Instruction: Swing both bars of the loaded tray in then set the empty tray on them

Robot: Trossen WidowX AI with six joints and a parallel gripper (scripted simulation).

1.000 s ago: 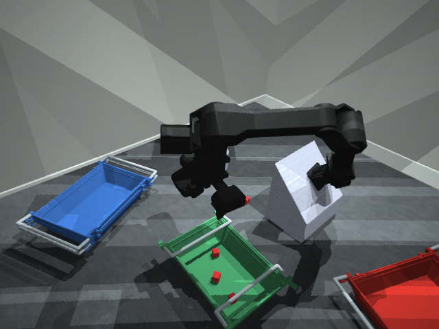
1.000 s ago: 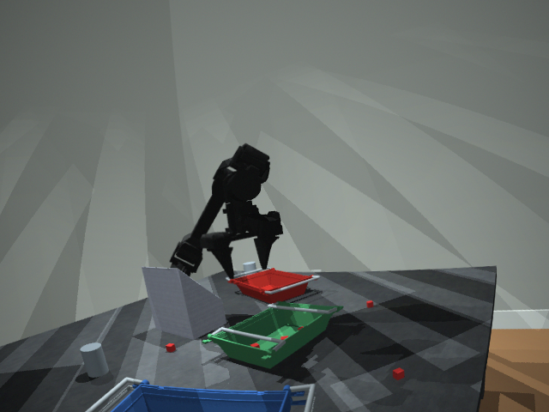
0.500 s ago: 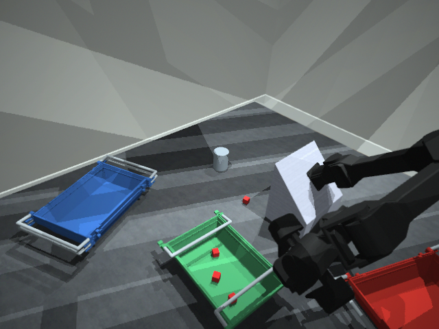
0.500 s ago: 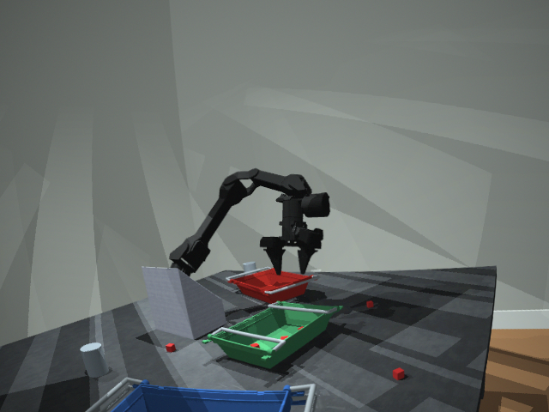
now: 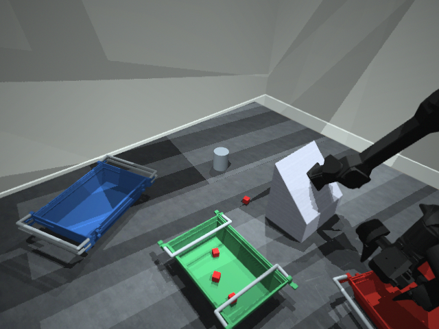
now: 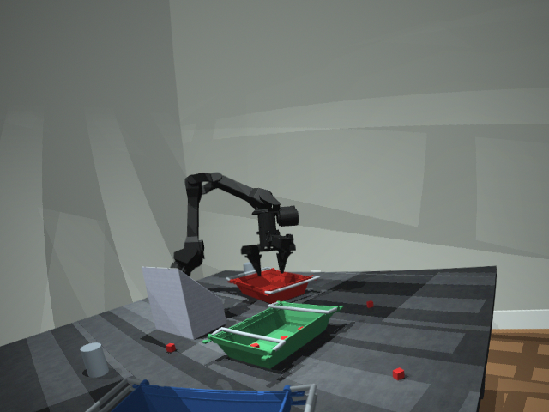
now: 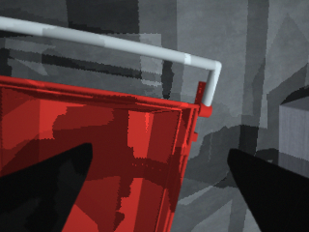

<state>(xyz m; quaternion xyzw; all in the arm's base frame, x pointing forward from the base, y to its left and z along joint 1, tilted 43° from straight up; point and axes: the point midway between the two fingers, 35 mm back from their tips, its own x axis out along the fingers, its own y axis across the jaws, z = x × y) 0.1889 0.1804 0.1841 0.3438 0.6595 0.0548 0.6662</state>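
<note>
Now: gripper tip 9 cm to the right of the red tray, 7 cm past it and 5 cm above it.
</note>
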